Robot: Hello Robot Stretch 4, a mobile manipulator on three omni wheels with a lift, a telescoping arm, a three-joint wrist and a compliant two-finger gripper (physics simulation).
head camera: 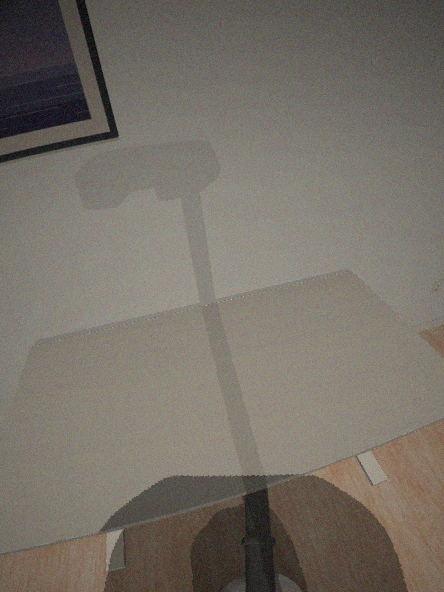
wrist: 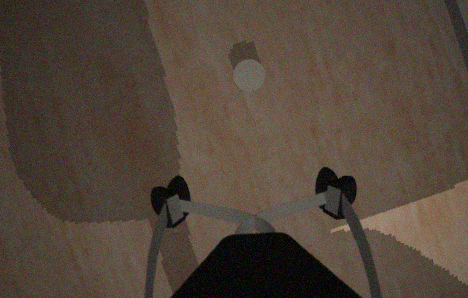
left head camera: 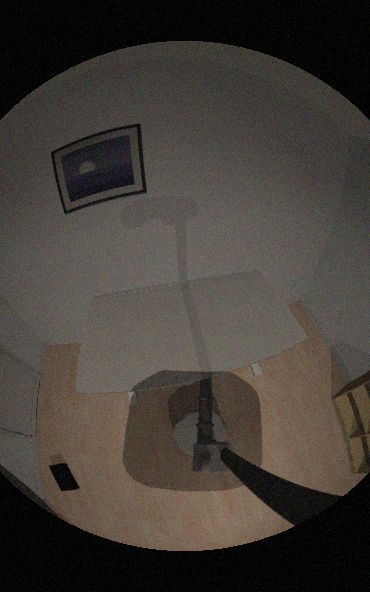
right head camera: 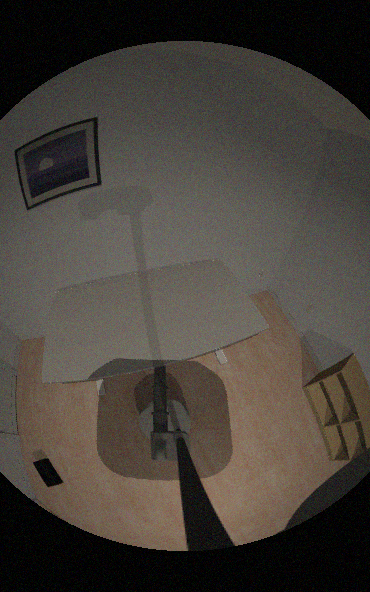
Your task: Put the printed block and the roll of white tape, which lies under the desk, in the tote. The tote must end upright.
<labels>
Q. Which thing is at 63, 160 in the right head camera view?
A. A framed picture.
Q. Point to a framed picture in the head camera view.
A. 61, 100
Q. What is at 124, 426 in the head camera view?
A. A white desk.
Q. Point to a white desk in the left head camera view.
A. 163, 336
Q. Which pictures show the roll of white tape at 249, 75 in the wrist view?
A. The wrist view only.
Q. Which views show my gripper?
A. The wrist view only.
</labels>
